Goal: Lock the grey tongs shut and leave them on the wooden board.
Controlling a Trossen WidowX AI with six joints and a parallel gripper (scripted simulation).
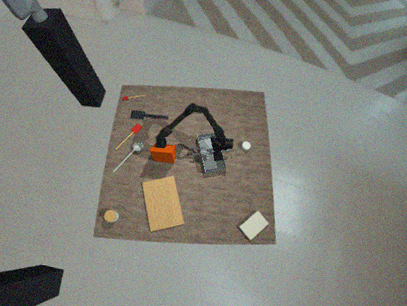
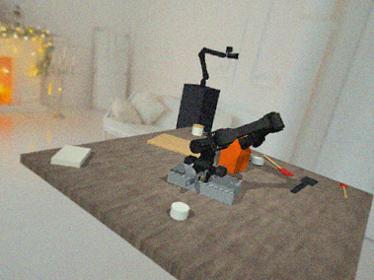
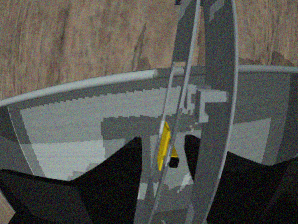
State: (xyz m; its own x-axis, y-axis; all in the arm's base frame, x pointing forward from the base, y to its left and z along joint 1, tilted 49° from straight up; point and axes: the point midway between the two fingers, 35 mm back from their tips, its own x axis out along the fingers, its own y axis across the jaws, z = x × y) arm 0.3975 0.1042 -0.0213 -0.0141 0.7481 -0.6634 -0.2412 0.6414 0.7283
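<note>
My gripper tip is now 3 cm past the grey roasting tin. Round my gripper tip: cream block: 33 cm ahead, 51 cm to the right, 2 cm below; wooden board: 34 cm behind, 43 cm to the right, 2 cm below; white puck: 24 cm ahead, 9 cm to the left, 1 cm below.
</note>
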